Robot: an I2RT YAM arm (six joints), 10 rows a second.
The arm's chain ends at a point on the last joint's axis. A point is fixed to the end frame.
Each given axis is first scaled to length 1.
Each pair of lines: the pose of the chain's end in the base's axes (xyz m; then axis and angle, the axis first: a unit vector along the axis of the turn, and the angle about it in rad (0 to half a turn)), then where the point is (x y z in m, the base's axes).
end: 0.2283 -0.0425 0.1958 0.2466 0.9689 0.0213 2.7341
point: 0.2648 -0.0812 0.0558
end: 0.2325 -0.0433 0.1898 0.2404 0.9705 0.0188 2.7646
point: 0.2651 -0.0816 0.0488
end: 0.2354 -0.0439 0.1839 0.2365 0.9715 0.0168 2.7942
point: 0.2640 -0.0817 0.0419
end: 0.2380 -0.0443 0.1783 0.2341 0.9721 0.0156 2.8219
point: 0.2629 -0.0815 0.0354
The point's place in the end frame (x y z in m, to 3 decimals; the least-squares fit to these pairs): 0.005 -0.037 0.145
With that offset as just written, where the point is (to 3 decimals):
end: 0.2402 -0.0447 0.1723 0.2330 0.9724 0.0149 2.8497
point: 0.261 -0.081 0.029
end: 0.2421 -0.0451 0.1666 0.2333 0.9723 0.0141 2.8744
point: 0.260 -0.081 0.022
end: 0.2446 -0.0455 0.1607 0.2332 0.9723 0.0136 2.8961
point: 0.259 -0.081 0.016
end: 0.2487 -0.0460 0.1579 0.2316 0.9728 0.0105 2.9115
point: 0.261 -0.082 0.013
